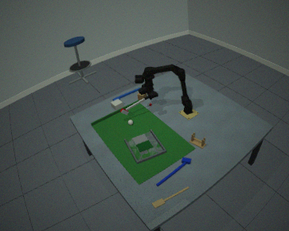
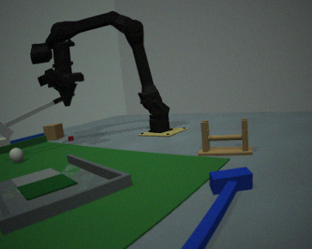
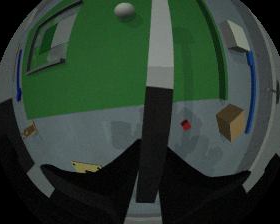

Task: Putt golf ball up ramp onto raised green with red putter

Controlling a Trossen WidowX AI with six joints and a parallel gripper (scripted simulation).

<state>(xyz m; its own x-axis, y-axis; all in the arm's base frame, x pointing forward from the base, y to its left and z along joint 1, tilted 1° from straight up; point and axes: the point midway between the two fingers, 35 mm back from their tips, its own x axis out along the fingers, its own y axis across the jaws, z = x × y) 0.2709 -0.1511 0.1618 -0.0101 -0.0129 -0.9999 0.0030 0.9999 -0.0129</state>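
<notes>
The small red cube is 30 mm behind my gripper tip, 90 mm to the right of it and 130 mm below it. Also, from my gripper tip: white golf ball: 210 mm ahead, 60 mm to the left, 110 mm below; then tan cube: 10 mm behind, 220 mm to the right, 100 mm below; then white block: 230 mm ahead, 230 mm to the right, 110 mm below.
</notes>
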